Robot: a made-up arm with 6 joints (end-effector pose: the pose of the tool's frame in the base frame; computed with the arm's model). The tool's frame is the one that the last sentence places.
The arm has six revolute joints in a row. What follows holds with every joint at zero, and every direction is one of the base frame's.
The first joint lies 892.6 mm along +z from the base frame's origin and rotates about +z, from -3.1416 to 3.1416 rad.
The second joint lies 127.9 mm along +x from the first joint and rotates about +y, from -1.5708 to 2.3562 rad.
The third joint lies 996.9 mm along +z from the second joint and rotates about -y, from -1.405 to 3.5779 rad.
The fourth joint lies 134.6 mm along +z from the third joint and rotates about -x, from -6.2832 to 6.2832 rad.
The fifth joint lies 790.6 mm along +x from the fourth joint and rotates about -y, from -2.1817 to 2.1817 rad.
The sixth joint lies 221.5 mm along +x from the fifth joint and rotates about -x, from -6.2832 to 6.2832 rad.
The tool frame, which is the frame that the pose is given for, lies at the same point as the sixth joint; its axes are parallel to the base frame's.
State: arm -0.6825 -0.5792 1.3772 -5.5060 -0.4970 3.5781
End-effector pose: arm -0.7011 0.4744 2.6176 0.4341 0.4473 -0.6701 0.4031
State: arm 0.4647 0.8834 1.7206 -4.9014 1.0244 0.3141
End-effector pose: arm 1.1489 0.7839 2.3118 0.3545 -0.5371 -0.7641 0.0450
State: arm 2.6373 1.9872 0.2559 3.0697 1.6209 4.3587
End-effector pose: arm -0.7344 0.3872 -0.2664 0.5650 0.7684 -0.2904 -0.0777
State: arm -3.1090 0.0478 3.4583 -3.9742 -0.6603 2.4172
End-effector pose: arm 0.6916 0.1231 1.4139 0.6539 -0.6251 0.0615 0.4218
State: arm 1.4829 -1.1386 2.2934 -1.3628 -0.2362 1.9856
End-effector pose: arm -0.2003 -1.6946 0.9034 0.1050 0.5774 -0.7371 -0.3350
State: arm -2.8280 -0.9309 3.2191 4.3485 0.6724 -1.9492
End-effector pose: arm 1.0193 0.4661 0.6268 0.7404 0.3868 0.4936 0.2420
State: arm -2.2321 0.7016 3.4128 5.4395 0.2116 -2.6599
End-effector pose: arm 0.1034 0.1895 1.9238 0.8298 0.2007 -0.0439 0.5189
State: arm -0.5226 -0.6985 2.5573 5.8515 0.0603 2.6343
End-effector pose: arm -1.3039 0.7446 1.3950 0.2555 0.0384 0.4570 0.8511
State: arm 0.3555 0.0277 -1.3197 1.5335 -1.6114 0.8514
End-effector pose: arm 0.5006 -0.0501 1.1549 0.2583 0.7654 -0.5644 -0.1700
